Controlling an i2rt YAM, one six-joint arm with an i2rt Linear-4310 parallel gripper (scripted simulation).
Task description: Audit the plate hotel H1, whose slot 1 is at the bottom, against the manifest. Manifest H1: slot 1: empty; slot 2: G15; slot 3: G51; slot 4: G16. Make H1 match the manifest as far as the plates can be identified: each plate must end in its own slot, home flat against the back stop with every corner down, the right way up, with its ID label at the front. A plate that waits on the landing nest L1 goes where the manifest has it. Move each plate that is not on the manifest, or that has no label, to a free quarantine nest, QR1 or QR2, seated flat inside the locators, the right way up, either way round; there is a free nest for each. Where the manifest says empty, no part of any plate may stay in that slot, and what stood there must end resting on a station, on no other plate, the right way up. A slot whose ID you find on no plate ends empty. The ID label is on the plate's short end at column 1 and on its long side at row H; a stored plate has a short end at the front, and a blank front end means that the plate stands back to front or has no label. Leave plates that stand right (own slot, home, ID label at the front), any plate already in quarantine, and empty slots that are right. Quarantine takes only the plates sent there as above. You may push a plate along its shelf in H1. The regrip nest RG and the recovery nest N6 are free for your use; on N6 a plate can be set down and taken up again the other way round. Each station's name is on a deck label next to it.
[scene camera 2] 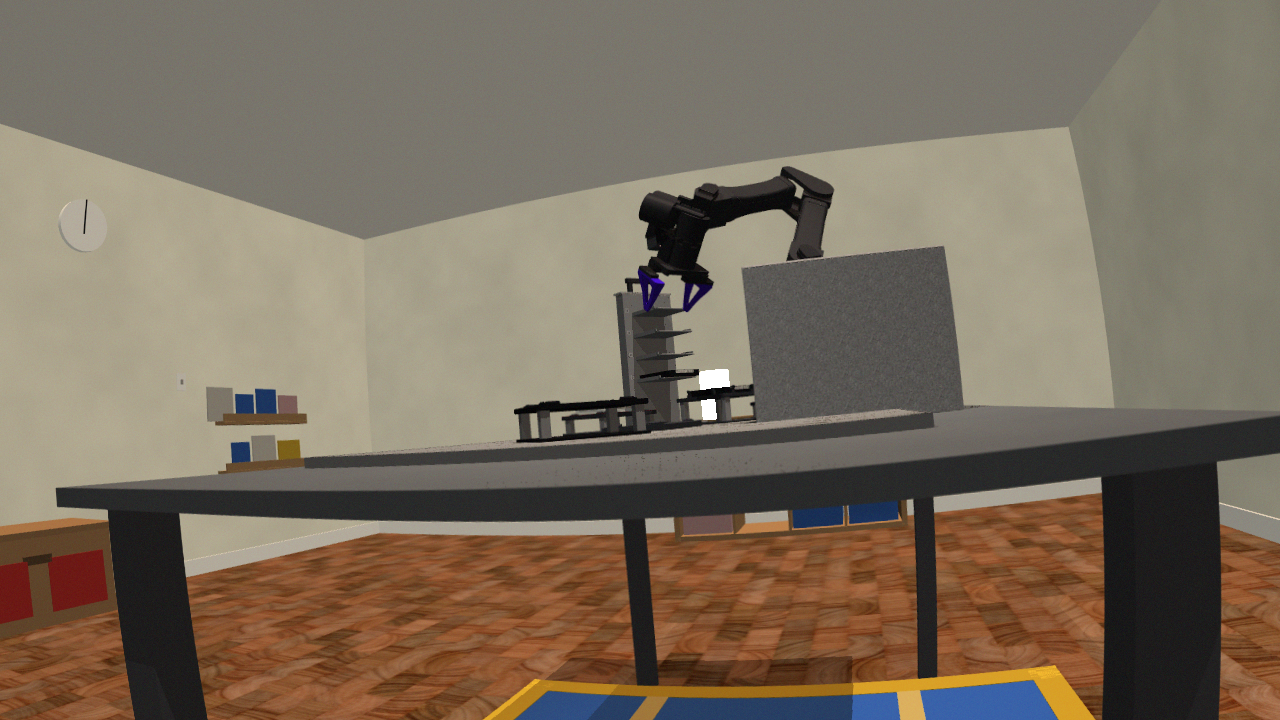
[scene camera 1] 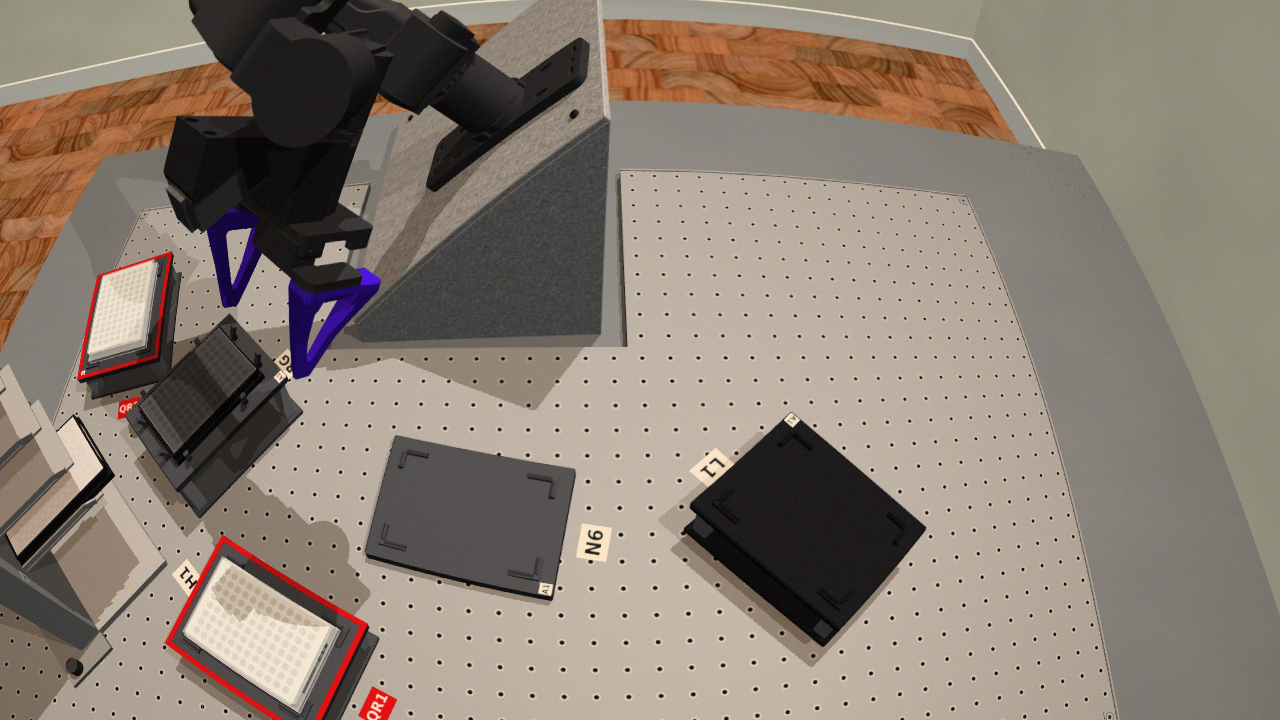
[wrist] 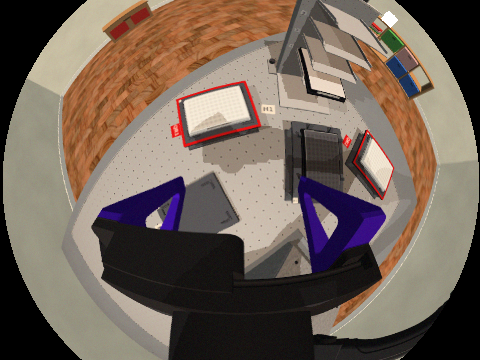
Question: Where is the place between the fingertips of my gripper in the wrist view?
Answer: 241, 182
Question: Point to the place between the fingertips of my gripper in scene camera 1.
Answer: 262, 339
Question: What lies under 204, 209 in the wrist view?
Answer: A recovery nest N6.
